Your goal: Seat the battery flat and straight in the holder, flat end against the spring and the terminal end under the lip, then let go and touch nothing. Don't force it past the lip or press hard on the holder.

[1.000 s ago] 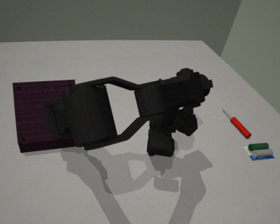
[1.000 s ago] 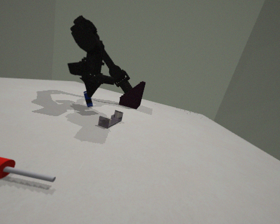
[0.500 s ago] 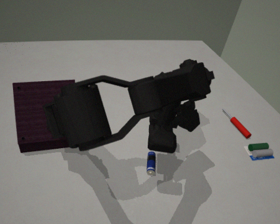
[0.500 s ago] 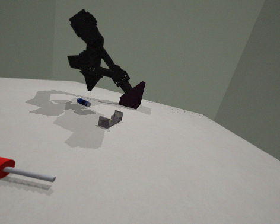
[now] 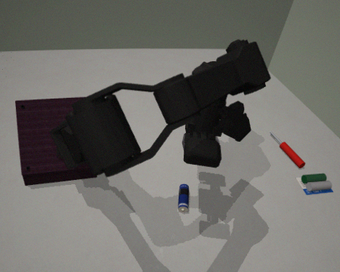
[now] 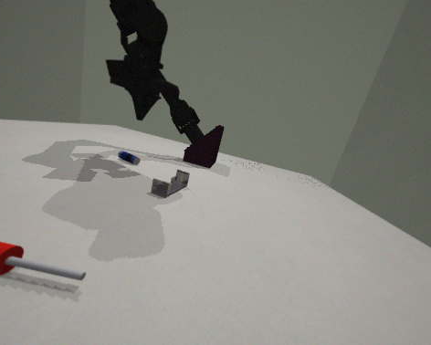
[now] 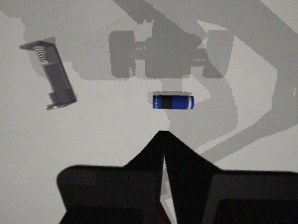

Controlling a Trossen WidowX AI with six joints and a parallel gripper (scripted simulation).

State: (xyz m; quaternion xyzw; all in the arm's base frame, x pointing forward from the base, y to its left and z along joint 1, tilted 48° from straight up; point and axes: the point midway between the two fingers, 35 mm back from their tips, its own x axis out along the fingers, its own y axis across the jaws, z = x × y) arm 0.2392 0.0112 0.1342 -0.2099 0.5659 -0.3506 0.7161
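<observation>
The blue battery is 1 cm behind my gripper tip, 2 cm to the right of it and 11 cm below it. The rest, counted from my gripper tip: red-handled screwdriver (35 cm ahead, 14 cm to the left, 11 cm below).
</observation>
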